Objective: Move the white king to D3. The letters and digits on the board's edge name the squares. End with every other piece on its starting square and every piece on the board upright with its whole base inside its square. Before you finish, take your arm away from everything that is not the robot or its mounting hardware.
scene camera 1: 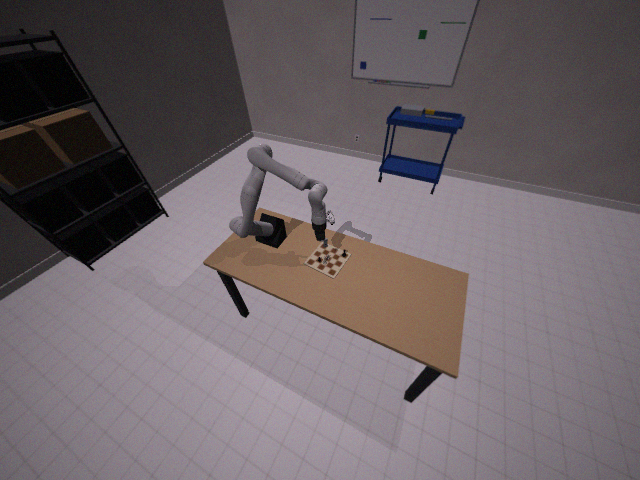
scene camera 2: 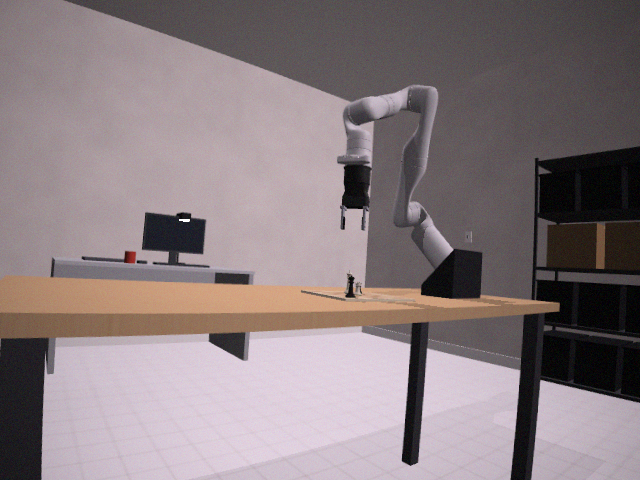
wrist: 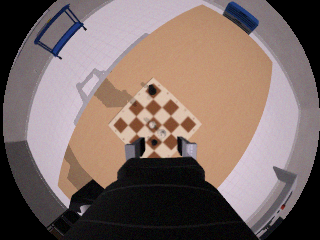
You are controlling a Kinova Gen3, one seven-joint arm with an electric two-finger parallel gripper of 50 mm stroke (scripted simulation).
Observation:
In view: my gripper (scene camera 2: 352, 229).
My gripper also shows in the wrist view (wrist: 161, 143).

